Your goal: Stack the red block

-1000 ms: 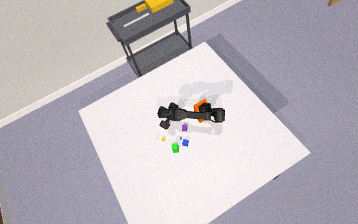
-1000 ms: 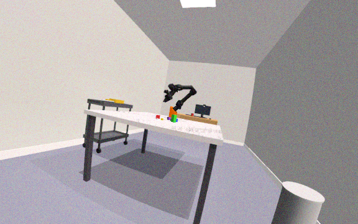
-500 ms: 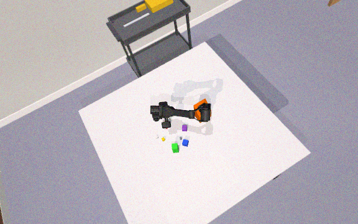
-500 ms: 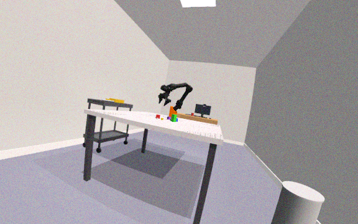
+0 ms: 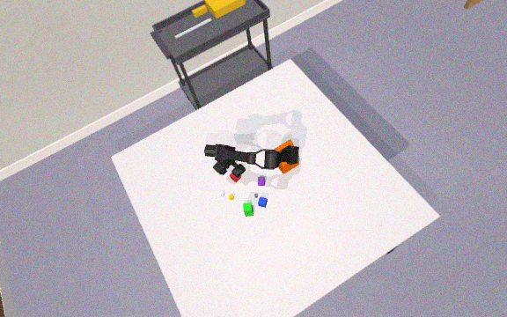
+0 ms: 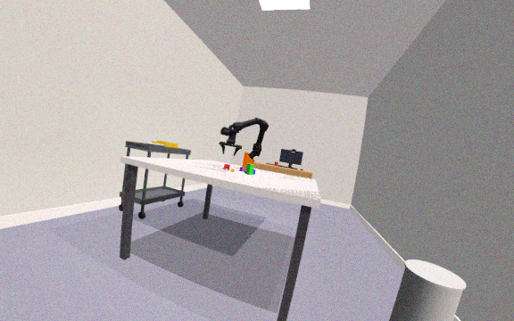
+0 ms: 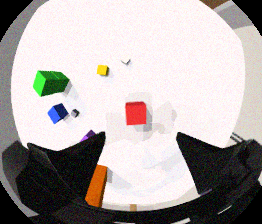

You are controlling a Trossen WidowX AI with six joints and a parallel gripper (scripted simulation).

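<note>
Now: gripper tip 10 cm above the red block. From my gripper tip the other things lie so: purple cube (11 cm to the left, 11 cm behind, 10 cm below); blue cube (21 cm to the left, 10 cm below, 5 cm behind); small yellow cube (11 cm below, 9 cm to the left, 8 cm ahead).
</note>
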